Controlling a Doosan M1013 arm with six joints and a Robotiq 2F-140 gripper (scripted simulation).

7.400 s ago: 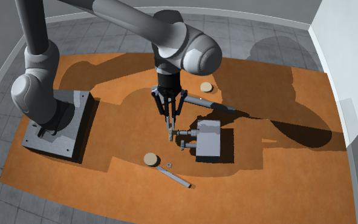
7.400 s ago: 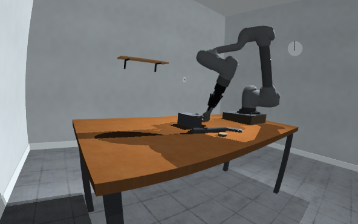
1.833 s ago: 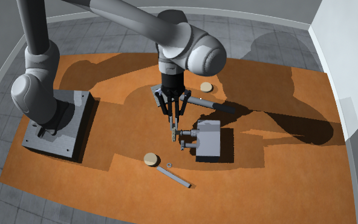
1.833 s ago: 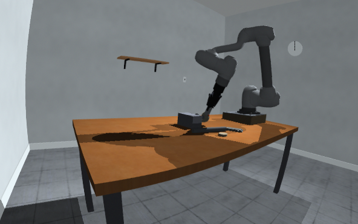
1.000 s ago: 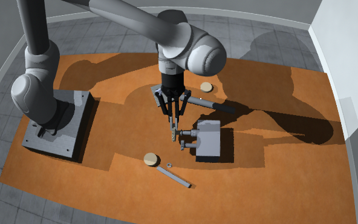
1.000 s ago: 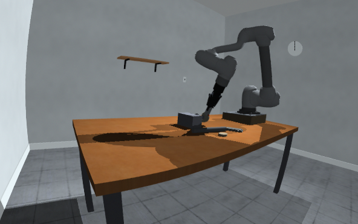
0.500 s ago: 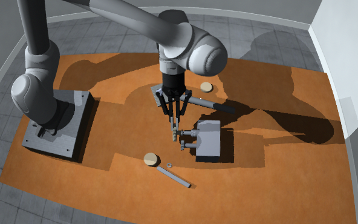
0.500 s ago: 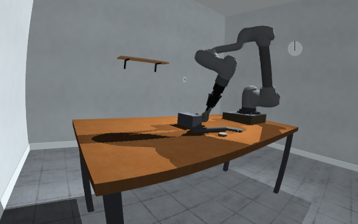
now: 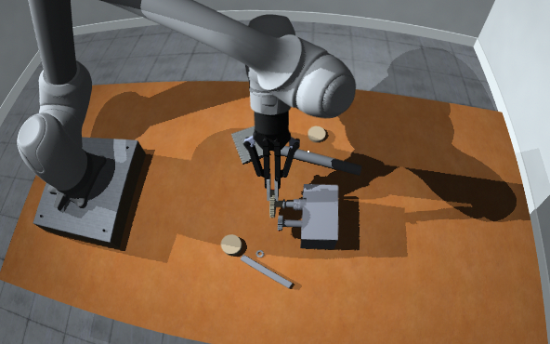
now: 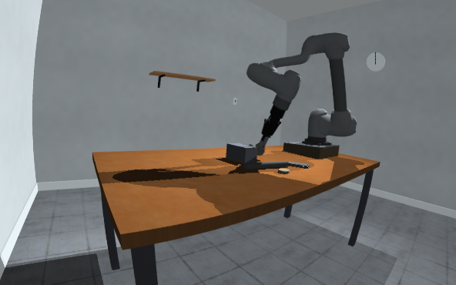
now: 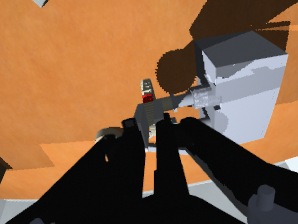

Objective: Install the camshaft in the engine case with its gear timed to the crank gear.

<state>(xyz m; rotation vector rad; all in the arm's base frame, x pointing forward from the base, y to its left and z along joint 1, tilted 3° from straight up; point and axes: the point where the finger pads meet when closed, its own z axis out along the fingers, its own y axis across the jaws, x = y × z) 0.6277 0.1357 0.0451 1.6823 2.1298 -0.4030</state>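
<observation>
The small crank gear is 70 mm to the right of my hand, 50 mm below it and 40 mm ahead of it. Also, from my hand: grey rod 170 mm to the left, 100 mm below, 80 mm ahead; then finned plate 170 mm to the left, 130 mm behind, 100 mm below; then flat grey bar 190 mm to the right, 110 mm below, 40 mm ahead.
</observation>
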